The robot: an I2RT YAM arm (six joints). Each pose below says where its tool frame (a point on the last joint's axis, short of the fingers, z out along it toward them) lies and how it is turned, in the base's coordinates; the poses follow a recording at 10 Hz.
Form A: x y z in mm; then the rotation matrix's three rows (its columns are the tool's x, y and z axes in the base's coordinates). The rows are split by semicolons.
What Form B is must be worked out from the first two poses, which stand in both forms.
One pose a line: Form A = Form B
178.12, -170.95, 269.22; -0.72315, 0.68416, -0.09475; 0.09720, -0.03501, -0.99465; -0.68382, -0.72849, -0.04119 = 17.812, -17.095, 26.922, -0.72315, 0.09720, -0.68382, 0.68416, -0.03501, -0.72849
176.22, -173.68, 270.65; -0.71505, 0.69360, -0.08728; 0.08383, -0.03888, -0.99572; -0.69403, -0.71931, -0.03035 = 17.622, -17.368, 27.065, -0.71505, 0.08383, -0.69403, 0.69360, -0.03888, -0.71931
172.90, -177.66, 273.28; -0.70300, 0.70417, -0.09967; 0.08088, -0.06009, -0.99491; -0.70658, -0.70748, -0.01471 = 17.290, -17.766, 27.328, -0.70300, 0.08088, -0.70658, 0.70417, -0.06009, -0.70748
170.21, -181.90, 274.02; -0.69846, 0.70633, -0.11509; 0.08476, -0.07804, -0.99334; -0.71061, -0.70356, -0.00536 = 17.021, -18.190, 27.402, -0.69846, 0.08476, -0.71061, 0.70633, -0.07804, -0.70356
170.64, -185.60, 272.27; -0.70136, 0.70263, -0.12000; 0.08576, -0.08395, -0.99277; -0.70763, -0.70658, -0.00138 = 17.064, -18.560, 27.227, -0.70136, 0.08576, -0.70763, 0.70263, -0.08395, -0.70658
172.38, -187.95, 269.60; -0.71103, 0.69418, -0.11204; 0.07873, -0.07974, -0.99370; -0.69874, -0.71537, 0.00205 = 17.238, -18.795, 26.960, -0.71103, 0.07873, -0.69874, 0.69418, -0.07974, -0.71537
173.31, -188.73, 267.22; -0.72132, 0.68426, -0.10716; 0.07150, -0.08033, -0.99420; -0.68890, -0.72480, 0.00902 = 17.331, -18.873, 26.722, -0.72132, 0.07150, -0.68890, 0.68426, -0.08033, -0.72480
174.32, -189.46, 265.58; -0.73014, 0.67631, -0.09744; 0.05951, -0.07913, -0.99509; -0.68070, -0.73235, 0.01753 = 17.432, -18.946, 26.558, -0.73014, 0.05951, -0.68070, 0.67631, -0.07913, -0.73235
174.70, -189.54, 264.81; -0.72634, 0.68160, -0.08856; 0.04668, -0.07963, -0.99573; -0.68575, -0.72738, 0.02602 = 17.470, -18.954, 26.481, -0.72634, 0.04668, -0.68575, 0.68160, -0.07963, -0.72738
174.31, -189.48, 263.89; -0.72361, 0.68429, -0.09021; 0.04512, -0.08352, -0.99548; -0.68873, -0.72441, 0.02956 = 17.431, -18.948, 26.389, -0.72361, 0.04512, -0.68873, 0.68429, -0.08352, -0.72441
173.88, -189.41, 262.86; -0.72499, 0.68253, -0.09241; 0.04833, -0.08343, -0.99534; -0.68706, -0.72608, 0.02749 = 17.388, -18.941, 26.286, -0.72499, 0.04833, -0.68706, 0.68253, -0.08343, -0.72608
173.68, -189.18, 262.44; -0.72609, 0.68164, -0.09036; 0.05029, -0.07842, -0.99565; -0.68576, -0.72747, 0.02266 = 17.368, -18.918, 26.244, -0.72609, 0.05029, -0.68576, 0.68164, -0.07842, -0.72747
